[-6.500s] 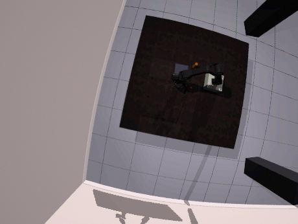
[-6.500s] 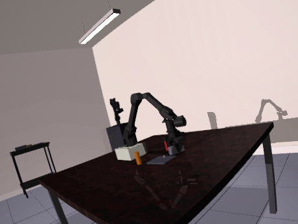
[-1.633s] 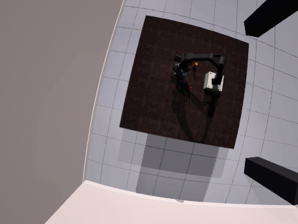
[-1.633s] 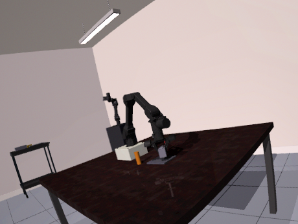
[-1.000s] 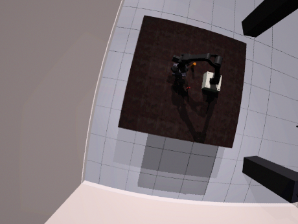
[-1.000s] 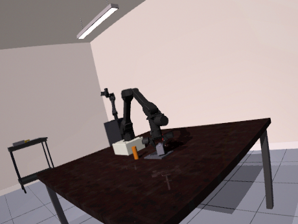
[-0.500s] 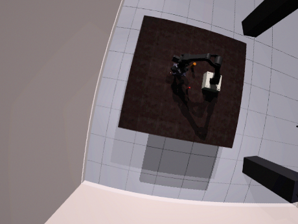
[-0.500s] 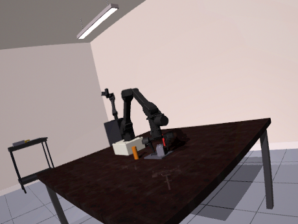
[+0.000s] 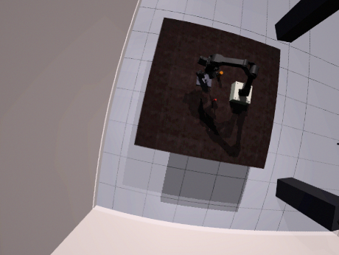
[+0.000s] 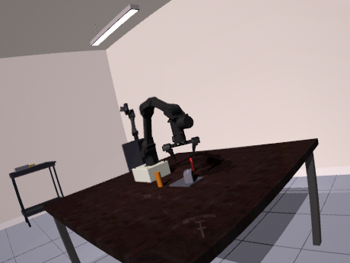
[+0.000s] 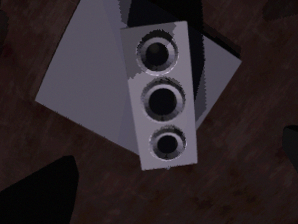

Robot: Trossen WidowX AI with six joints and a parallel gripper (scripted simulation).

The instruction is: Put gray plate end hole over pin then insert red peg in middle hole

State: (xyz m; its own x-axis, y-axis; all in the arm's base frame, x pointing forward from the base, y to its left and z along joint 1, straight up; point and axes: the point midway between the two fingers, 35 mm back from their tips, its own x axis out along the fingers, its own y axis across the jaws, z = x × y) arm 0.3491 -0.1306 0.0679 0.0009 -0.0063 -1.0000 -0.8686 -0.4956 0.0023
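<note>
Right now the red peg is 100 mm behind my gripper tip, 200 mm to the left of it and 80 mm below it. From my gripper tip the other things lie so: gray plate (70 mm below); orange cylinder (160 mm behind, 40 mm to the right, 80 mm below); gray base (20 mm behind, 10 mm to the left, 110 mm below).
</note>
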